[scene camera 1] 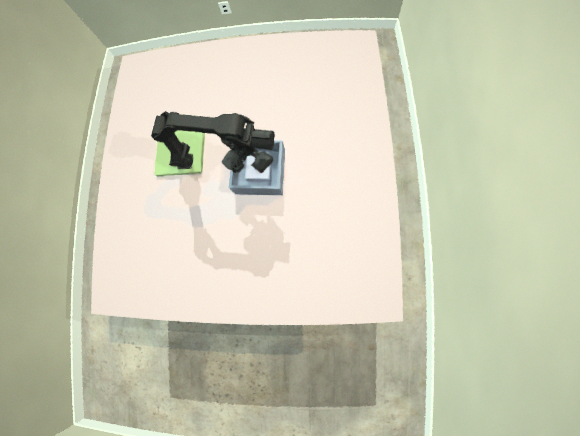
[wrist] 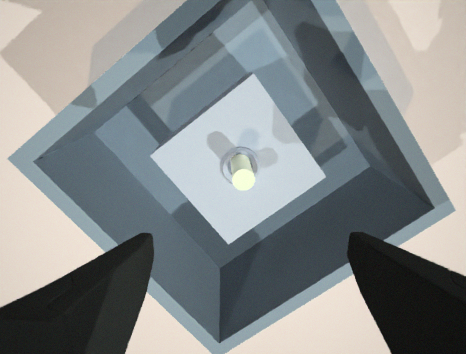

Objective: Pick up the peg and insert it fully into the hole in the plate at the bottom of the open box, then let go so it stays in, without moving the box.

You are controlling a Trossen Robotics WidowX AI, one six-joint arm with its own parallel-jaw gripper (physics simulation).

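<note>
You'd see a blue-grey box here, and a light grey plate with it. The gripper's in the pictures too, and it shows in the wrist view as well.
</note>
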